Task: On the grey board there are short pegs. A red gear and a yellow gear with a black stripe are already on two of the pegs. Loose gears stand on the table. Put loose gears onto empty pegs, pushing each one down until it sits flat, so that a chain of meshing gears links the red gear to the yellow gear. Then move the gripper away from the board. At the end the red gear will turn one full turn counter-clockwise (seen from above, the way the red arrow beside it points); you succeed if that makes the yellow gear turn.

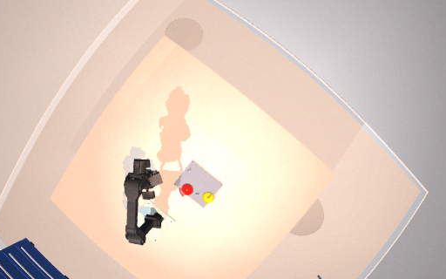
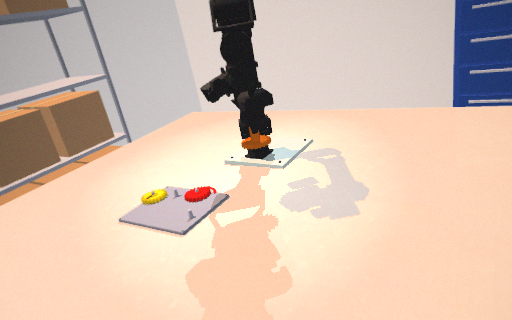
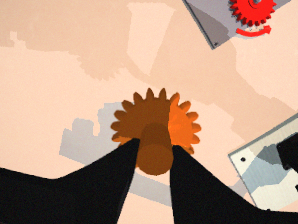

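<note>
The yellow gear is 290 mm to the right of my gripper tip, 150 mm below it and 80 mm ahead of it. The rest, counted from my gripper tip: orange gear: 10 mm below; red arrow: 170 mm to the right, 160 mm below; red gear: 180 mm to the right, 150 mm below, 40 mm ahead.
</note>
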